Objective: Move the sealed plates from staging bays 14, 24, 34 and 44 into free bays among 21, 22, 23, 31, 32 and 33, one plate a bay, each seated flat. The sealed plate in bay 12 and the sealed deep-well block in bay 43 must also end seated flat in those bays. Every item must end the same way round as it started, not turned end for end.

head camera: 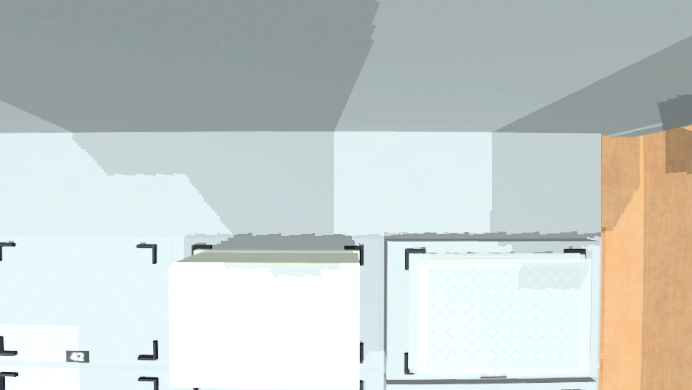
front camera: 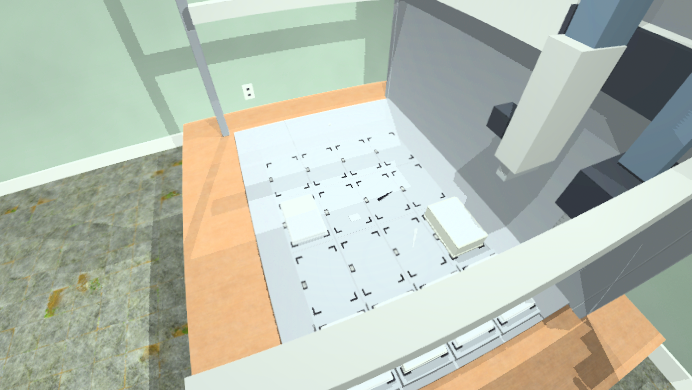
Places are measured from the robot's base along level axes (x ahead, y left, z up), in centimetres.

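Where they show: robot's base, origin of the base link: (front camera: pixel 267 164).
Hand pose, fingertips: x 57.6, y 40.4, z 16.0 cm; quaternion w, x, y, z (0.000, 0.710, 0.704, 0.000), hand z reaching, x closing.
Note:
Each offset is from my fingertips to the top centre of the thing. "spot": to the spot under its first point.
The sealed deep-well block {dx -18.4, dy -4.0, dz -11.8 cm} (front camera: pixel 456 225) (head camera: pixel 265 325) sits in bay 43, looking flat. The sealed plate in bay 12 {spot: dx -33.4, dy -36.1, dz -14.5 cm} (front camera: pixel 304 220) lies flat at the left of the deck. In the front view, parts of the staging plates show past the white beam: the bay 44 plate {dx -2.0, dy -4.0, dz -13.1 cm} (front camera: pixel 517 311) (head camera: pixel 505 320), the bay 34 plate {spot: dx +3.9, dy -15.2, dz -13.1 cm} (front camera: pixel 474 334), the bay 24 plate {spot: dx +3.7, dy -25.5, dz -13.1 cm} (front camera: pixel 425 358) and the bay 14 plate {spot: dx +4.0, dy -34.9, dz -13.1 cm} (front camera: pixel 376 383), cut by the frame's bottom. The bay 44 plate lies between its corner marks in the head view. The gripper jaws do not show in either view.
A white beam (front camera: pixel 350 330) crosses the front view and hides part of the deck. A white housing (front camera: pixel 555 110) hangs from a blue column at the right, with a dark block (front camera: pixel 595 192) on another column beside it. A grey wall (head camera: pixel 200 65) stands behind the bays.

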